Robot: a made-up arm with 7 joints. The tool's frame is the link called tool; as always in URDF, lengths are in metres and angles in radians.
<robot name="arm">
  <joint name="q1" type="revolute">
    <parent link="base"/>
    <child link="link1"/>
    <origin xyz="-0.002 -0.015 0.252"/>
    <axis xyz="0 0 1"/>
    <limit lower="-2.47" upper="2.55" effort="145" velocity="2.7"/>
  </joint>
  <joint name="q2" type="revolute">
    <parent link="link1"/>
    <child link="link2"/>
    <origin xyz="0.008 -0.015 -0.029"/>
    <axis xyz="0 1 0"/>
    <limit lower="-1.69" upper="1.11" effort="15" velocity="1.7"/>
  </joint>
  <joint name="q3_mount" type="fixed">
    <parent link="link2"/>
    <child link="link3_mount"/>
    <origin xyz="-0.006 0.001 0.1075"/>
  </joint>
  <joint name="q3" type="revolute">
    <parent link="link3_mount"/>
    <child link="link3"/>
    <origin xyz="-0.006 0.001 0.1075"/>
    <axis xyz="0 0 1"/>
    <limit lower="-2.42" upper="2.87" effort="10" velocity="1.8"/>
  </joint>
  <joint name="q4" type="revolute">
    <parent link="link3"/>
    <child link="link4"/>
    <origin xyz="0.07 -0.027 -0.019"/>
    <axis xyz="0 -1 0"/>
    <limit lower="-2.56" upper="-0.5" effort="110" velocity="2.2"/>
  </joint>
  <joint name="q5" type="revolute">
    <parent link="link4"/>
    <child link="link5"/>
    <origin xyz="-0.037 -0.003 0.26"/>
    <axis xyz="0 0 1"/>
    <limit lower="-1.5" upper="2.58" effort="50" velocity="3"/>
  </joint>
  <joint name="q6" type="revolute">
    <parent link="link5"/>
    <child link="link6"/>
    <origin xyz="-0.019 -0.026 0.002"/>
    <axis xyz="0 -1 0"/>
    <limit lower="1.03" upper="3.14" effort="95" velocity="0.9"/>
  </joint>
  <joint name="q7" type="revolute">
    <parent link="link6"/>
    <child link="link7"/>
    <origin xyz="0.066 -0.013 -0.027"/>
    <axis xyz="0 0 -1"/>
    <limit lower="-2.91" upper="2.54" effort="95" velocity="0.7"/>
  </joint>
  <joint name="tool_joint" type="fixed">
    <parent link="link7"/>
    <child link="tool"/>
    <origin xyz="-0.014 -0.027 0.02" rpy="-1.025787 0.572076 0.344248"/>
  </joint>
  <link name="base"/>
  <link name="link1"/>
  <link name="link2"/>
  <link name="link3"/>
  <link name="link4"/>
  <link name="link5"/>
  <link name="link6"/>
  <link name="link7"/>
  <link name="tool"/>
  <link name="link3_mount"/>
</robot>
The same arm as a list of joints. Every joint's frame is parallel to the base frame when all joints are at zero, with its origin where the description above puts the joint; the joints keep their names.
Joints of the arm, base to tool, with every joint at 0 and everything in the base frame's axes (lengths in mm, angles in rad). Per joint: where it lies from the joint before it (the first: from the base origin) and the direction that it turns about. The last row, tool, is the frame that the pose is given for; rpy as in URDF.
q1: axis +z xyz -2.0 -15.0 252.0
q2: axis +y xyz 8.0 -15.0 -29.0
q3: axis +z xyz -12.0 2.0 215.0
q4: axis -y xyz 70.0 -27.0 -19.0
q5: axis +z xyz -37.0 -3.0 260.0
q6: axis -y xyz -19.0 -26.0 2.0
q7: axis -z xyz 66.0 -13.0 -27.0
tool: xyz -14.0 -27.0 20.0 rpy -1.0258 0.5721 0.3442
Joint limits (rad, base to tool): -2.4700..2.5500 -1.6900..1.1100 -2.4200..2.8700 -2.5600..-0.5000 -1.5000..2.5800 1.0300..3.1400 -2.9100..2.5400

